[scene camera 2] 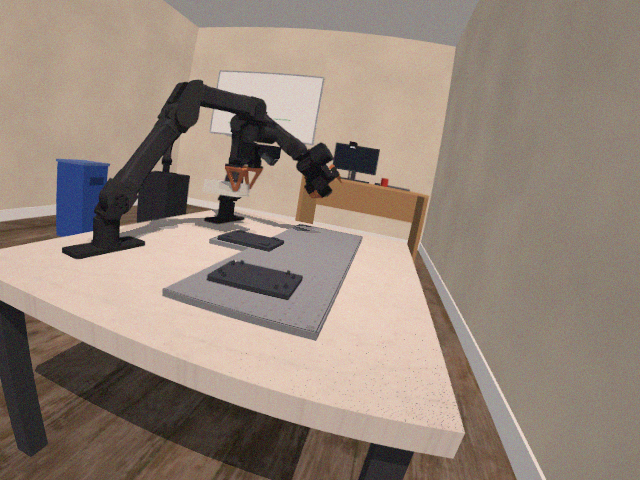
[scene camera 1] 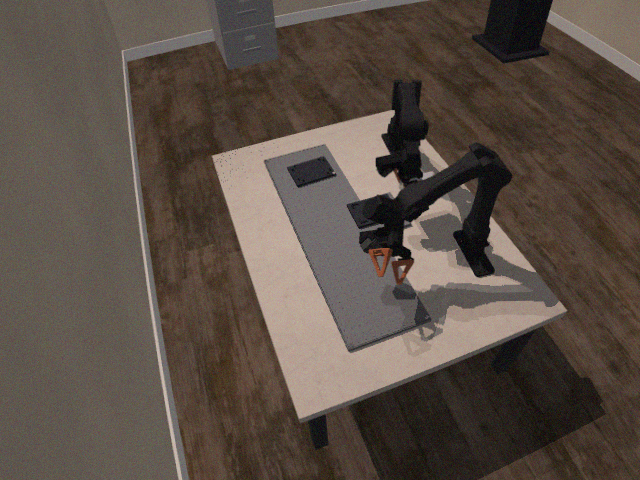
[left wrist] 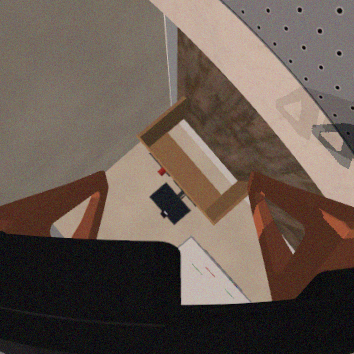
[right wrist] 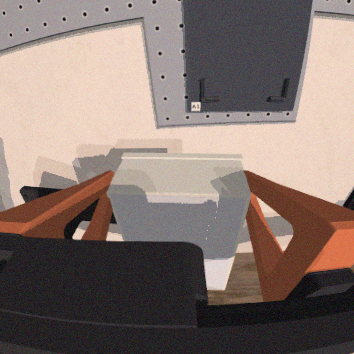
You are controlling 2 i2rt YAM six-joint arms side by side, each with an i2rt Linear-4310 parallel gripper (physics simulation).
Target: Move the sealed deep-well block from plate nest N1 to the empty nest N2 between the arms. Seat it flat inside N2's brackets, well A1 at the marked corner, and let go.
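Where they show: left gripper, fingertip midpoint: (scene camera 1: 390, 280) (left wrist: 177, 178); right gripper, fingertip midpoint: (scene camera 2: 242, 190) (right wrist: 177, 178); left arm's base at its link origin: (scene camera 2: 225, 220) (scene camera 1: 472, 252); right arm's base at its link origin: (scene camera 2: 106, 248) (scene camera 1: 395, 148).
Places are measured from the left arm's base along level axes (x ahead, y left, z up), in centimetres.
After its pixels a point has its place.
The sealed deep-well block (scene camera 2: 217, 187) {x 12.7, y -25.3, z 15.1 cm} (right wrist: 180, 215) {x 17.6, y -20.9, z 17.2 cm}, pale and see-through, is held in the air by my right gripper (scene camera 2: 242, 189) {x 18.9, y -20.6, z 15.2 cm} (right wrist: 177, 178) {x 18.9, y -20.6, z 15.2 cm}, which is shut on its sides. In scene camera 1 the arm largely hides this grip. The dark nest N2 (scene camera 1: 360, 212) {x 33.0, y -26.2, z 2.5 cm} (scene camera 2: 247, 239) {x 28.2, y -29.4, z 2.5 cm} (right wrist: 245, 50) {x 26.2, y -26.4, z 2.5 cm} has nothing in it; in the right wrist view it lies beyond the block, with an A1 label (right wrist: 195, 106) {x 19.9, y -21.8, z 2.5 cm} at its near left corner and two L-shaped brackets. The nest N1 (scene camera 1: 311, 171) {x 45.5, y -53.1, z 2.5 cm} (scene camera 2: 253, 279) {x 46.1, y -56.6, z 2.5 cm} is bare. My left gripper (scene camera 1: 390, 279) {x 37.1, y 15.6, z 18.6 cm} (left wrist: 177, 178) {x 37.1, y 15.6, z 18.6 cm} is open and empty.
A grey perforated board (scene camera 1: 323, 258) {x 50.8, y -9.9, z 1.3 cm} (scene camera 2: 336, 263) {x 54.4, y -26.5, z 1.3 cm} (right wrist: 162, 65) {x 24.0, y -17.9, z 1.3 cm} carries both nests on the pale table (scene camera 1: 279, 310) {x 68.8, y 5.7, z 0.0 cm} (scene camera 2: 382, 330) {x 71.8, y -56.9, z 0.0 cm}. In scene camera 1 the left arm's wrist hangs over part of N2. The left wrist view faces a brown desk (left wrist: 185, 170) across the room.
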